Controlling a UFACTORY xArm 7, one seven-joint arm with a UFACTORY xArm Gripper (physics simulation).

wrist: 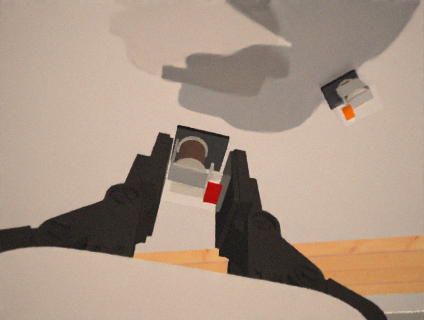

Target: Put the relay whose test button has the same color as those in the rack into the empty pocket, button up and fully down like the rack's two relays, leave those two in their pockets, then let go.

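The relay with the red test button (200, 170) is between the fingers in the middle of the wrist view. It has a dark base, a brown coil, a clear case and the red button on the side nearer the camera's lower edge. My gripper (196, 165) is shut on this relay, one finger on each side, and holds it above the pale surface. The relay with the orange test button (352, 95) is at the upper right, apart from the gripper. The rack, its two relays and the empty pocket do not show in this view.
A pale surface (340, 190) lies below the gripper, with large grey shadows across its upper part. A wooden plank surface (370, 265) shows past its edge at the lower right. The orange-button relay stands on the pale surface to the right.
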